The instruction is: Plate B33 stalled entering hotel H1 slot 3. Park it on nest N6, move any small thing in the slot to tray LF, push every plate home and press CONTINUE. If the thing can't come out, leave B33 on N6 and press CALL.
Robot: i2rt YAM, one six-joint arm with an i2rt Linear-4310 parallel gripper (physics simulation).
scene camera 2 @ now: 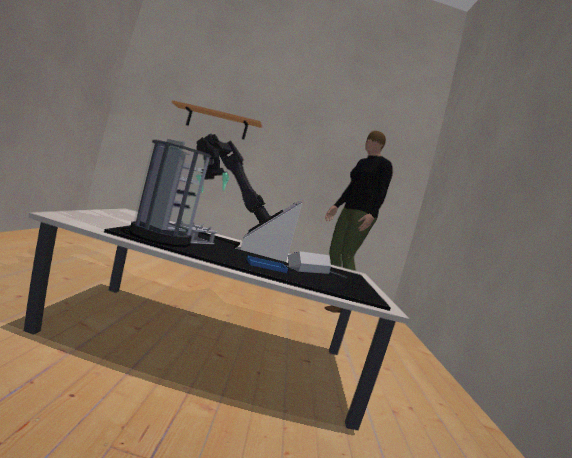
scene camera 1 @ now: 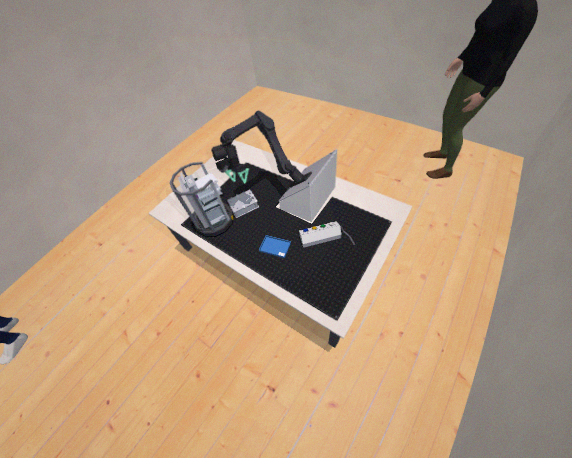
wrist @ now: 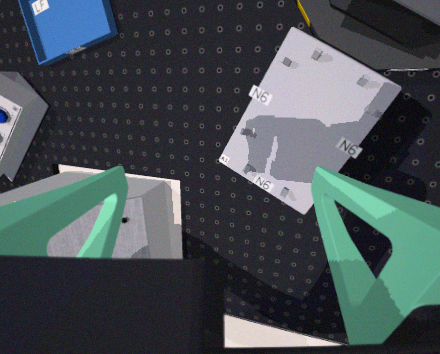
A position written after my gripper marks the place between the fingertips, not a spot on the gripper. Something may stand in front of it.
My gripper [wrist: 219, 177] is open and holds nothing. Also in view: a round plate rack [scene camera 2: 175, 174], a white button box [scene camera 2: 300, 261] and a blue pad [wrist: 57, 33].
The round plate rack also shows in scene camera 1 [scene camera 1: 211, 217] and in the wrist view [wrist: 384, 43]. The white button box shows as well in scene camera 1 [scene camera 1: 331, 231] and in the wrist view [wrist: 30, 108].
